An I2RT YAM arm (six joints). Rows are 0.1 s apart.
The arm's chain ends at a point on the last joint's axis. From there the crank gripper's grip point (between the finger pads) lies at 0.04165 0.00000 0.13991 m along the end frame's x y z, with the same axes.
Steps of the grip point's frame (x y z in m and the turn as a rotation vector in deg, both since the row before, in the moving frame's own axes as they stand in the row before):
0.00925 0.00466 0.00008 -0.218 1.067 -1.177
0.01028 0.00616 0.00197 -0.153 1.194 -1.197
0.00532 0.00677 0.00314 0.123 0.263 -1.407
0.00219 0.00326 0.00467 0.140 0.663 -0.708
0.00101 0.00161 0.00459 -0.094 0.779 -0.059
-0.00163 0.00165 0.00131 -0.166 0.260 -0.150
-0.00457 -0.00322 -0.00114 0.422 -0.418 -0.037
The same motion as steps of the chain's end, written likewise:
0.00666 0.00501 0.00088 -0.218 1.067 -1.177
0.00738 0.00669 0.00287 -0.153 1.194 -1.197
0.00469 0.00810 0.00333 0.123 0.263 -1.407
0.00058 0.00413 0.00516 0.140 0.663 -0.708
-0.00089 0.00142 0.00517 -0.094 0.779 -0.059
-0.00226 0.00135 0.00150 -0.166 0.260 -0.150
-0.00355 -0.00216 -0.00144 0.422 -0.418 -0.037

